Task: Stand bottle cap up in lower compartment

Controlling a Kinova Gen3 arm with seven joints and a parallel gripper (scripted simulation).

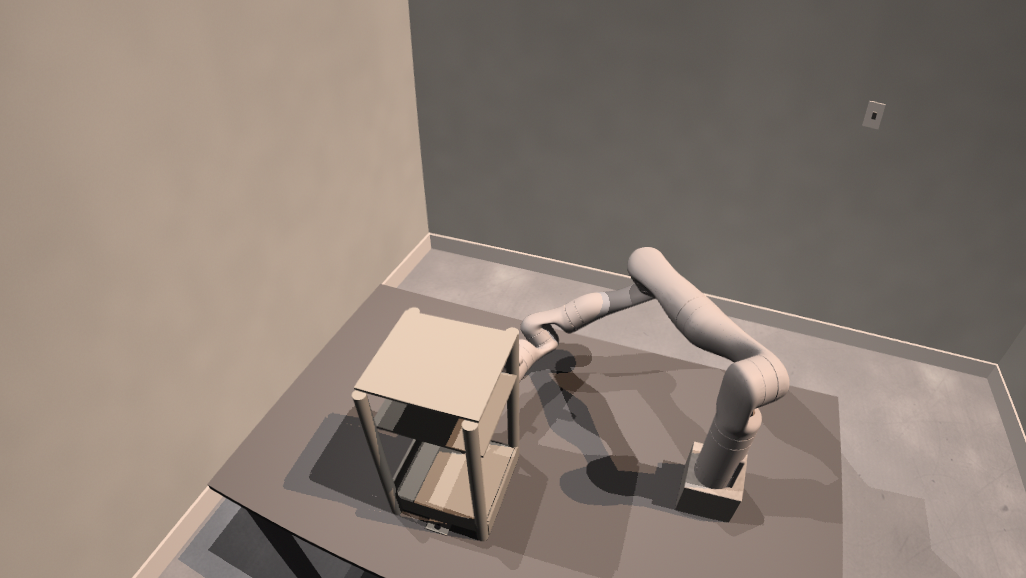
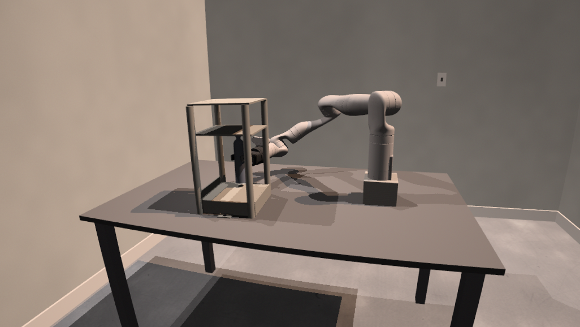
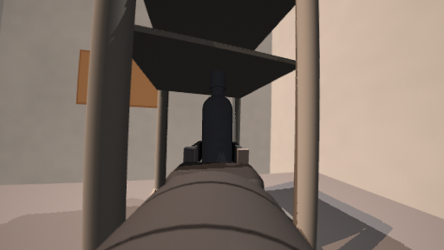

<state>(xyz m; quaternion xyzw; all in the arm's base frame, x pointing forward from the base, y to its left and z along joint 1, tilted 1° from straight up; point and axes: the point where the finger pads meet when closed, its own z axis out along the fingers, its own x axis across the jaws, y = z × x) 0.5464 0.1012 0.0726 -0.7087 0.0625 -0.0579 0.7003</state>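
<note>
My hand is 60 mm to the right of the shelving unit, 30 mm below it and 10 mm past it.
</note>
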